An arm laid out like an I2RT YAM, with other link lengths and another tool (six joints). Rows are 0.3 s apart.
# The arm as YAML. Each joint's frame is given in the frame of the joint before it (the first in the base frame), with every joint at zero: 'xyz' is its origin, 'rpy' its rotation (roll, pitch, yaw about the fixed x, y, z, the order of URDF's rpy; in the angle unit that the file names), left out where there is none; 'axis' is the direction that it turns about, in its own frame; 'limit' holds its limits. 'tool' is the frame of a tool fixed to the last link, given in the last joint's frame.
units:
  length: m
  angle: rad
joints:
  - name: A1
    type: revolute
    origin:
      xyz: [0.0, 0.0, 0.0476]
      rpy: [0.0, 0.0, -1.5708]
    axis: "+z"
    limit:
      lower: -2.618
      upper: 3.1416
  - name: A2
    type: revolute
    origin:
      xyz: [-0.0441, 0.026, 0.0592]
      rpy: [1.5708, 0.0, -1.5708]
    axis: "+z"
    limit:
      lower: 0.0
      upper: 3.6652
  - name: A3
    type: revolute
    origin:
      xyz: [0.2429, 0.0, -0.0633]
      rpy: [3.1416, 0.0, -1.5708]
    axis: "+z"
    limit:
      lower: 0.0
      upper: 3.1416
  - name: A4
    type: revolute
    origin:
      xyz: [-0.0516, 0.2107, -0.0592]
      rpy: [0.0, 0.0, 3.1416]
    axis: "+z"
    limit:
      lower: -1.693
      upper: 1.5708
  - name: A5
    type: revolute
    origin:
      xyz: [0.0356, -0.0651, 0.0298]
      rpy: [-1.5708, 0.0, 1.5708]
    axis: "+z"
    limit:
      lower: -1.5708
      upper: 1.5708
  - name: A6
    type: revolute
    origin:
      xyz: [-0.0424, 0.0, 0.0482]
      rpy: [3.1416, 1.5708, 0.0]
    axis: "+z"
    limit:
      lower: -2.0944
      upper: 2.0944
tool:
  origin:
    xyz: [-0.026, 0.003, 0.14]
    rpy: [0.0, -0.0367, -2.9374]
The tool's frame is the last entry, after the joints.
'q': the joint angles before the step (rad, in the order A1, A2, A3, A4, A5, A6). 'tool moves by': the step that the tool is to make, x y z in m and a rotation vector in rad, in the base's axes. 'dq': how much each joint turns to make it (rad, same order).
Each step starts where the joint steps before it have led.
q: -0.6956, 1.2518, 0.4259, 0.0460, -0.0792, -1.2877
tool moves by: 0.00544, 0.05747, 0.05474, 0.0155, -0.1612, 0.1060
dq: 0.1534, -0.3960, 0.0084, -0.2713, -0.0339, 0.1115
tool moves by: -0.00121, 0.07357, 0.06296, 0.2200, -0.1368, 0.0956
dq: 0.2128, -0.2060, 0.2174, -0.3528, -0.0530, 0.2799
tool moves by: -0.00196, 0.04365, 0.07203, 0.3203, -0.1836, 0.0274
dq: -0.0078, -0.0545, 0.2126, -0.1134, -0.2062, 0.3124
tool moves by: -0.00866, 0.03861, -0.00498, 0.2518, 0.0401, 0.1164
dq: -0.0567, 0.0011, -0.0001, -0.0598, -0.2523, 0.1397
